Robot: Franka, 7 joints.
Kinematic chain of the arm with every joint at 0, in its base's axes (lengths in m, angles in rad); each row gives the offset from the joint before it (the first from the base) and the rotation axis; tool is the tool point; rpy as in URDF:
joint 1: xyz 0 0 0.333 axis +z
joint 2: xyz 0 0 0 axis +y
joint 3: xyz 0 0 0.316 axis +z
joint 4: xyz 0.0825 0 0 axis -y
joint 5: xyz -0.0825 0 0.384 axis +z
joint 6: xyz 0 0 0 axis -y
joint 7: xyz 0.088 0 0 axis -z
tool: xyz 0 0 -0.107 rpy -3.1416 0 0
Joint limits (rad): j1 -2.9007..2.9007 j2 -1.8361..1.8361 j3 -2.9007..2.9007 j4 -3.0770..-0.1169 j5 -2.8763..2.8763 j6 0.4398..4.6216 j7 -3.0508..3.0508
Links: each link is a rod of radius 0.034 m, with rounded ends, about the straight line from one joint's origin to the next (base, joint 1, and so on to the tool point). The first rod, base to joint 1, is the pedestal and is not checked.
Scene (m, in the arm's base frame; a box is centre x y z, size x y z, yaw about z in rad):
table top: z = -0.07
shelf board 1: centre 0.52 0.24 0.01 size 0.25 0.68 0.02 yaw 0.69
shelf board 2: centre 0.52 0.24 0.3 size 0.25 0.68 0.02 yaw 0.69
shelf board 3: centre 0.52 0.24 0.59 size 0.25 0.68 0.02 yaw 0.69
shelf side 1: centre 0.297 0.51 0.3 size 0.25 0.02 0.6 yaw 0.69
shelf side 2: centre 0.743 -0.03 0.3 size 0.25 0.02 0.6 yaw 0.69
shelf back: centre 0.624 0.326 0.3 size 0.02 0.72 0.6 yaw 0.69
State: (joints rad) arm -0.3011 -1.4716 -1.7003 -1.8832 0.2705 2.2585 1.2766
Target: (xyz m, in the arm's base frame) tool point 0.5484 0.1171 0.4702
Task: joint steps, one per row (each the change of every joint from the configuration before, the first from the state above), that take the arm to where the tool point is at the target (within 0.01 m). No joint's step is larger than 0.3 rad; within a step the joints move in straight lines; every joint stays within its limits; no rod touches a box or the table.
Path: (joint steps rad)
1: 0.2698 0.0567 0.0364 -0.0287 0.0009 0.0147 0.0000
2: 0.2698 0.0568 0.0364 -0.0287 0.0009 0.0147 0.0000
3: 0.2699 0.0567 0.0365 -0.0288 0.0008 0.0147 0.0000
4: 0.2698 0.0568 0.0364 -0.0287 0.0009 0.0148 0.0000
5: 0.2698 0.0567 0.0364 -0.0287 0.0009 0.0147 0.0000
6: 0.2698 0.0568 0.0364 -0.0287 0.0009 0.0147 0.0000
7: 0.2698 0.0567 0.0365 -0.0288 0.0009 0.0147 0.0000
8: 0.2699 0.0568 0.0364 -0.0287 0.0008 0.0147 0.0000

